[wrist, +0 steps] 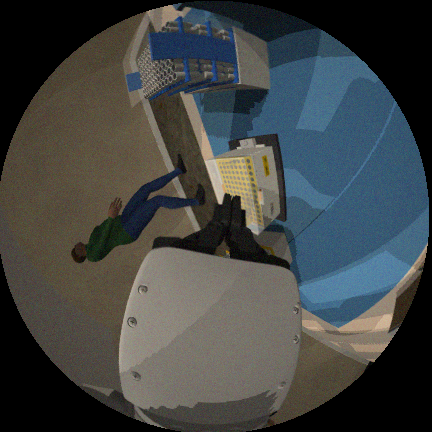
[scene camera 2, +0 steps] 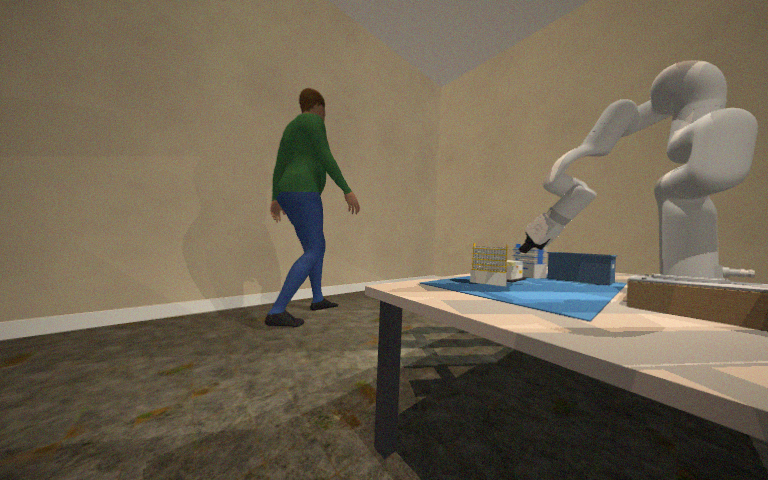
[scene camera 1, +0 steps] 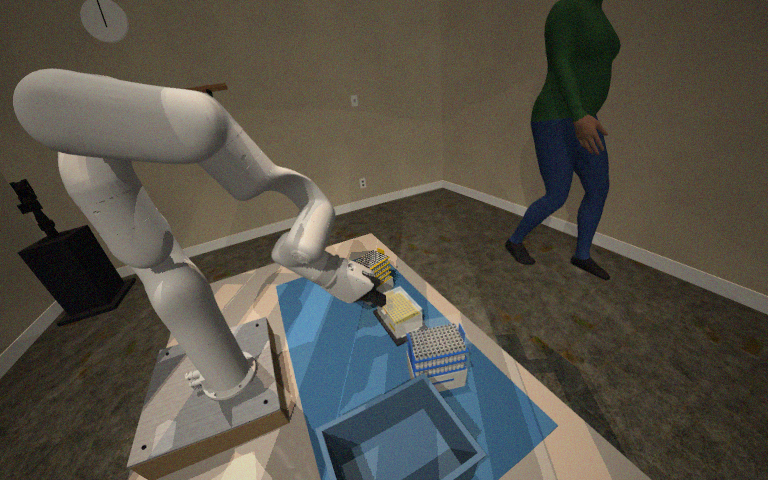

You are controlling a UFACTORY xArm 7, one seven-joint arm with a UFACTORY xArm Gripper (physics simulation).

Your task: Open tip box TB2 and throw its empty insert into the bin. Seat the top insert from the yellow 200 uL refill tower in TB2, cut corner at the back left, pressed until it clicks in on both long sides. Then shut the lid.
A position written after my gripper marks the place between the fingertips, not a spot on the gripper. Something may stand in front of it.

My gripper (scene camera 1: 384,301) is shut and holds nothing. Further things: a clear lid (scene camera 1: 400,307) and a dark blue bin (scene camera 1: 411,425).
The clear lid also shows in the wrist view (wrist: 234,174). My gripper also shows in the wrist view (wrist: 228,204) and in scene camera 2 (scene camera 2: 522,251). The dark blue bin is seen too in scene camera 2 (scene camera 2: 590,268).
